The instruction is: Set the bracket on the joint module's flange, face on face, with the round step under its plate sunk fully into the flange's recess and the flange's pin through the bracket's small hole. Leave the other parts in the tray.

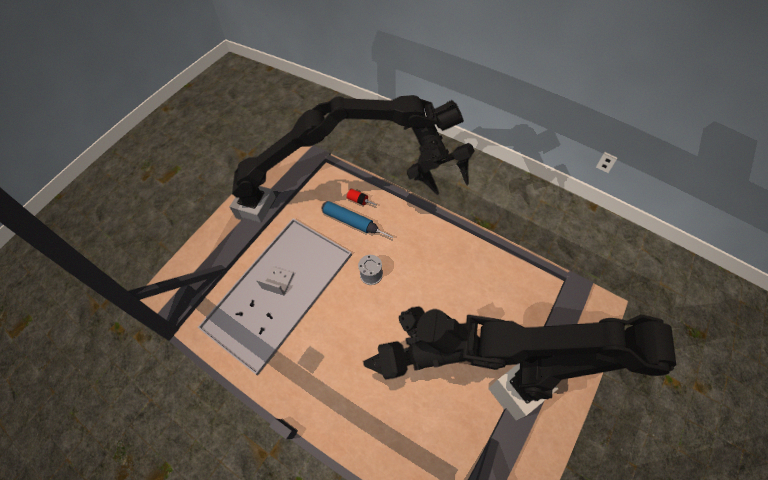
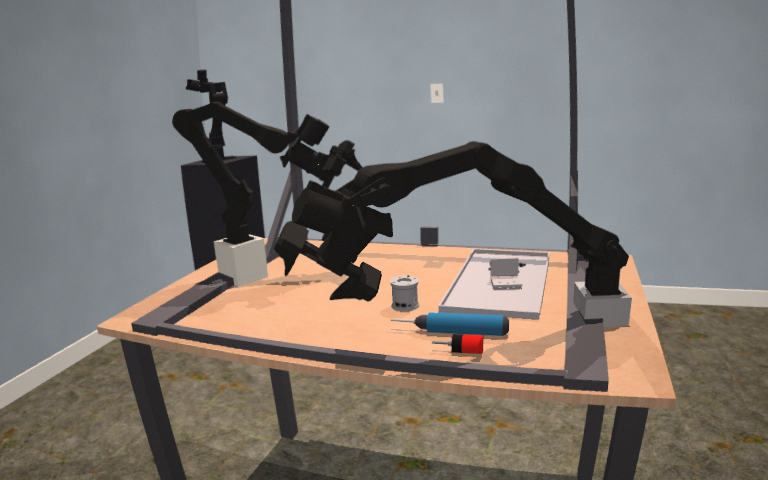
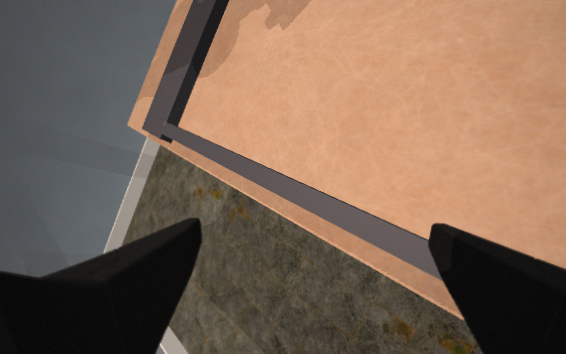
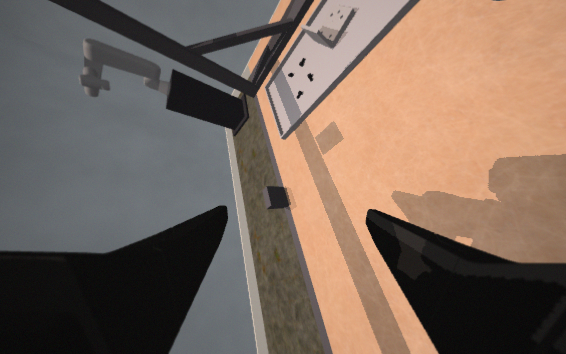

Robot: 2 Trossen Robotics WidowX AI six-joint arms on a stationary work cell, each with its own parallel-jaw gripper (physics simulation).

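Places are measured from the left arm's base along level axes (x back, y right, z up), in centimetres.
Where they show: left gripper, between the fingertips: (image 1: 452,189) (image 2: 308,286) (image 3: 314,232); right gripper, between the fingertips: (image 1: 377,360) (image 4: 297,214); left arm's base, origin of its link: (image 1: 250,197) (image 2: 602,289); right arm's base, origin of its link: (image 1: 528,384) (image 2: 238,240).
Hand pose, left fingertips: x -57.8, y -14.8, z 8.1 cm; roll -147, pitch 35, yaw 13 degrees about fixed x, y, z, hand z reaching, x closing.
Each offset is from my left fingertips to the top centre of the thing. "pt": to the spot under its first point.
The grey L-shaped bracket (image 1: 281,277) (image 2: 504,266) (image 4: 336,19) lies in the tray @[dx +38.8, dy +38.1, dz -12.8 cm] (image 1: 314,243) (image 2: 467,291) (image 4: 377,22), one plate with small holes low, the other standing up. Its round step cannot be made out. The grey cylindrical joint module @[dx +15.5, dy +24.7, dz -8.0 cm] (image 1: 370,272) (image 2: 404,294) stands upright on the table beside the tray, its flange and recess facing up; its pin is too small to tell. My left gripper (image 1: 451,187) (image 2: 310,286) (image 3: 314,232) is open and empty, beyond the module near the table edge. My right gripper (image 1: 382,339) (image 4: 297,214) is open and empty, above the table, apart from the tray.
Several black screws @[pt dx +39.7, dy +46.4, dz -14.1 cm] (image 1: 260,316) (image 4: 302,75) lie in the tray near the bracket. A blue screwdriver-like tool @[pt dx +27.3, dy +11.0, dz -10.6 cm] (image 1: 348,217) (image 2: 467,323) and a shorter red one @[dx +26.3, dy +2.1, dz -11.0 cm] (image 1: 357,196) (image 2: 468,344) lie near the module. A dark frame rail (image 1: 498,243) (image 2: 362,358) (image 3: 300,190) borders the table.
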